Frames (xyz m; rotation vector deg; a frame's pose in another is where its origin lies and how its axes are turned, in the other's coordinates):
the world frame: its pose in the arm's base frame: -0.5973 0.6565 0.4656 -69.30 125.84 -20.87
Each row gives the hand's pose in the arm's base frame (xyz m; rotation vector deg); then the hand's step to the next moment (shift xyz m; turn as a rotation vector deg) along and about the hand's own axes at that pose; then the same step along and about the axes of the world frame.
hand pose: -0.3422 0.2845 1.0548 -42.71 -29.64 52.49
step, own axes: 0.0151 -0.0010 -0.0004 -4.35 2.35 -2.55
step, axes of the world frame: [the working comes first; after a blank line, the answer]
step, axes of the arm's base frame: 0.0086 0.0123 0.0018 -1.73 -3.66 -3.81

-0.0145 0.0000 0.0045 5.17 1.06 1.75
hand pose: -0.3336 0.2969 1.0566 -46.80 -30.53 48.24
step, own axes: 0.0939 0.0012 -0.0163 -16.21 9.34 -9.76
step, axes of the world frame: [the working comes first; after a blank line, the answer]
step, axes of the arm's base frame: 0.0642 0.0704 -0.0013 -6.52 -13.52 -14.83

-0.0844 -0.0039 0.0440 19.44 4.38 6.95
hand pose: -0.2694 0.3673 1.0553 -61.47 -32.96 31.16
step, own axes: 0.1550 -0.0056 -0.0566 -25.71 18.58 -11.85
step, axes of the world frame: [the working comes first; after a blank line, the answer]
step, axes of the arm's base frame: 0.1519 0.0638 0.0107 -13.27 -17.67 -25.66

-0.1190 -0.0724 0.0887 29.65 12.05 11.06
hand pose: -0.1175 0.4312 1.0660 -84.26 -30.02 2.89
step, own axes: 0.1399 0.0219 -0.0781 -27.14 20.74 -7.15
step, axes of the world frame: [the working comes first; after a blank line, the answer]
step, axes of the arm's base frame: 0.1589 -0.0217 0.0211 -15.65 -13.53 -28.10

-0.0541 -0.1291 0.0810 28.06 17.14 11.69
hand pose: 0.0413 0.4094 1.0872 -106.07 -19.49 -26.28
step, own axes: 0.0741 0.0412 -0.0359 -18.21 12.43 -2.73
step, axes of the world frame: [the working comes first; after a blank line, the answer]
step, axes of the arm's base frame: 0.0787 -0.0466 0.0106 -10.87 -6.65 -18.20

0.0030 -0.0836 0.0384 16.70 12.75 7.21
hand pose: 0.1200 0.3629 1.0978 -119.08 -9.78 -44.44
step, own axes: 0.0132 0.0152 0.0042 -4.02 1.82 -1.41
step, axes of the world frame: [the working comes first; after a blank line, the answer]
step, axes of the arm's base frame: 0.0184 -0.0079 -0.0046 -3.14 -1.55 -3.04

0.0009 -0.0144 0.0147 3.69 2.78 0.37
